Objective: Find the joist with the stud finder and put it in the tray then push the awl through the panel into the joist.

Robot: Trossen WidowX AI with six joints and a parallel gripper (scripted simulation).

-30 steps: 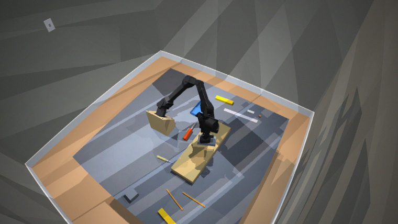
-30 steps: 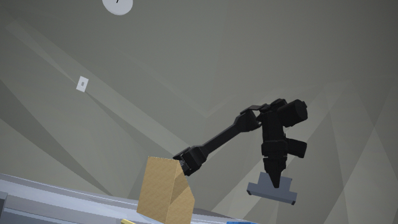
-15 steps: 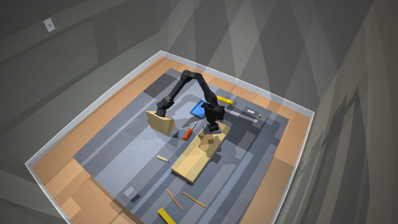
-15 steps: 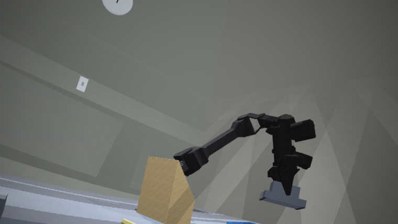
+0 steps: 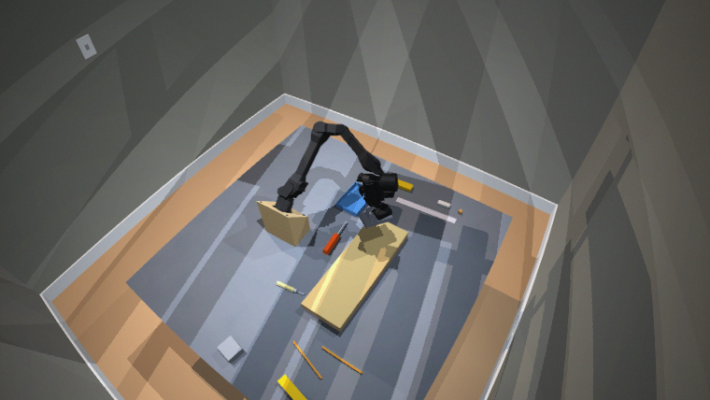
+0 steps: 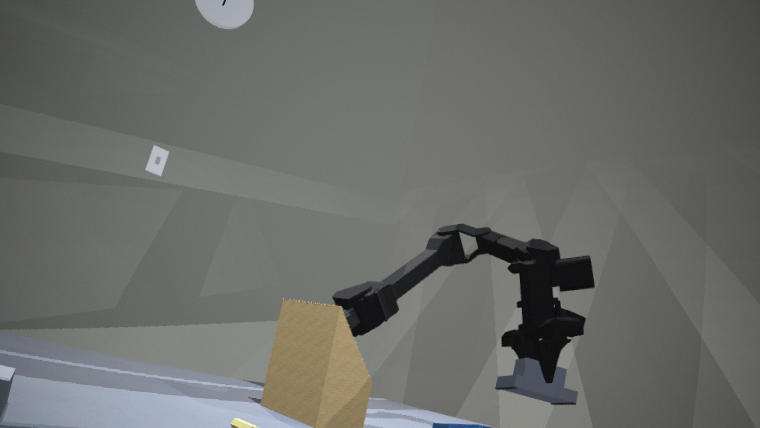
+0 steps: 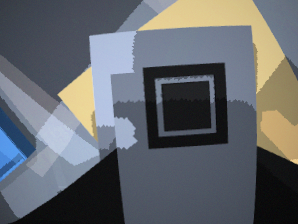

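Now: gripper tip 19 cm past the blue tray, 10 cm to the right of it and 13 cm above it. Also, from my gripper tip: white piece 16 cm ahead, 33 cm to the left, 13 cm below; orange bead 25 cm ahead, 34 cm to the left, 13 cm below; grey stud finder 1 cm to the left, 2 cm above.
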